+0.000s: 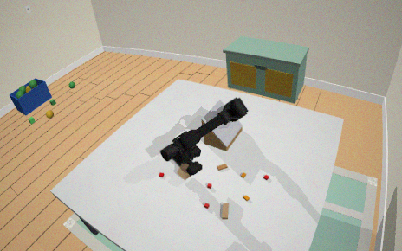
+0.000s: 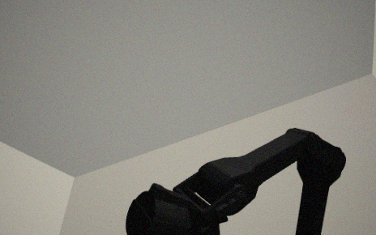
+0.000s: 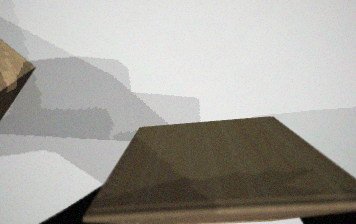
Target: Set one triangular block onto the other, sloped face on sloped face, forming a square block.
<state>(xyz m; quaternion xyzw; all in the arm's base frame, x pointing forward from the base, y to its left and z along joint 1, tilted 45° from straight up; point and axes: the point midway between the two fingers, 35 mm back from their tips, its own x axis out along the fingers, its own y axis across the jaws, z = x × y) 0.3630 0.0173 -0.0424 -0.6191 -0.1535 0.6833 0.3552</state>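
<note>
The wooden triangular block lies 1 cm behind my gripper tip and 1 cm above it.
</note>
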